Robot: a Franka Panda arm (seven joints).
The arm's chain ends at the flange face. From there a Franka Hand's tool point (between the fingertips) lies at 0.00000 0.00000 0.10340 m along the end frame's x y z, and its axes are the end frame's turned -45 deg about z.
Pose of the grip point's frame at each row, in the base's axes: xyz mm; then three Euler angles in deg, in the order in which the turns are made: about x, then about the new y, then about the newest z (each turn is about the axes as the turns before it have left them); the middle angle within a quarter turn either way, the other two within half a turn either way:
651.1 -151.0 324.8 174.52 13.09 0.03
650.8 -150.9 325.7 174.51 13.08 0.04
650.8 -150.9 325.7 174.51 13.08 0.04
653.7 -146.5 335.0 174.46 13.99 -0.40
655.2 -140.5 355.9 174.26 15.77 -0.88
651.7 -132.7 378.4 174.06 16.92 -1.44
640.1 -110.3 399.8 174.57 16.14 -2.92
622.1 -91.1 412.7 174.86 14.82 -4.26
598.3 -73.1 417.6 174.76 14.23 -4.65
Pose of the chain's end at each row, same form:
627.7 -141.4 425.1 174.52 13.09 45.03
627.4 -141.3 426.0 174.51 13.08 45.04
627.4 -141.3 426.0 174.51 13.08 45.04
628.7 -136.8 434.9 174.46 13.99 44.60
627.1 -130.5 454.9 174.26 15.77 44.12
621.6 -122.5 476.8 174.06 16.92 43.56
611.4 -100.9 498.7 174.57 16.14 42.08
595.7 -82.1 512.3 174.86 14.82 40.74
572.9 -63.9 517.4 174.76 14.23 40.35

